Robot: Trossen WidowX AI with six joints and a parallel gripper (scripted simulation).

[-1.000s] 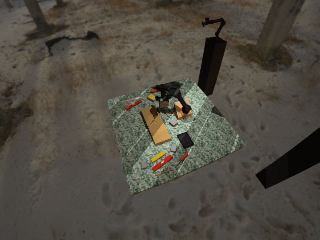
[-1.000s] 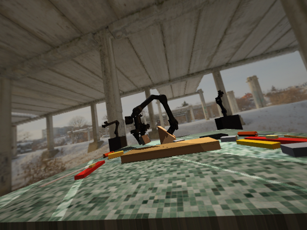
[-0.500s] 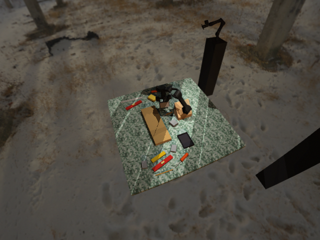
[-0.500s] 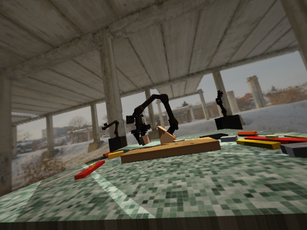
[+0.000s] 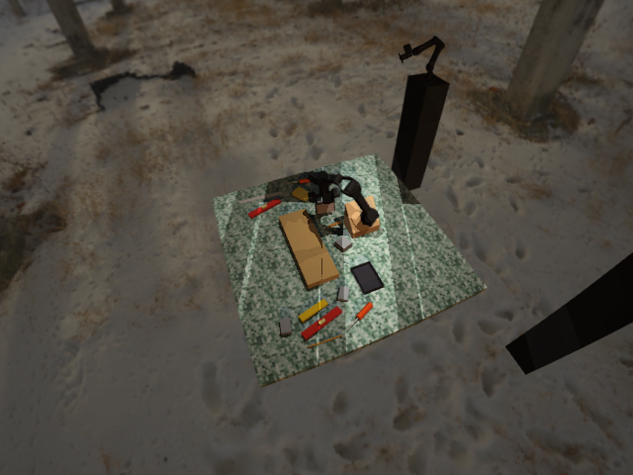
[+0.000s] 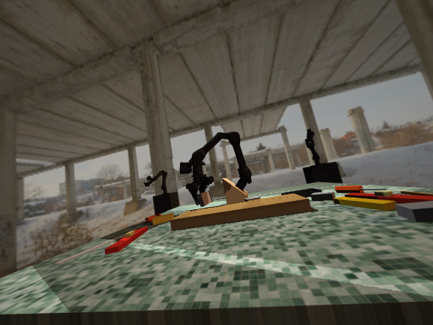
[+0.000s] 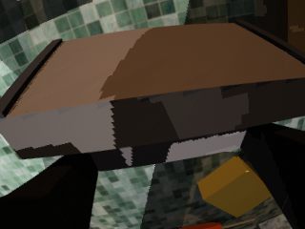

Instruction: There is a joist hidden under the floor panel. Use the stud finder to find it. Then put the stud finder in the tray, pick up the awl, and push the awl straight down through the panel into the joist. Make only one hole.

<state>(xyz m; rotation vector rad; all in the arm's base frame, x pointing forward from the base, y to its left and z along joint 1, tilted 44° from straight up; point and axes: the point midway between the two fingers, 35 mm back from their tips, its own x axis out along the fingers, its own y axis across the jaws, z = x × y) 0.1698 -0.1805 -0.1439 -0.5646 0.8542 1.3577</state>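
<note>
Now: the stud finder 2 cm ahead of my gripper tip. Also, from my gripper tip: yellow block (19 cm to the right, 8 cm ahead, 6 cm below); then orange-handled awl (13 cm to the left, 7 cm below, 2 cm ahead); then black tray (55 cm to the left, 6 cm below, 1 cm behind).
</note>
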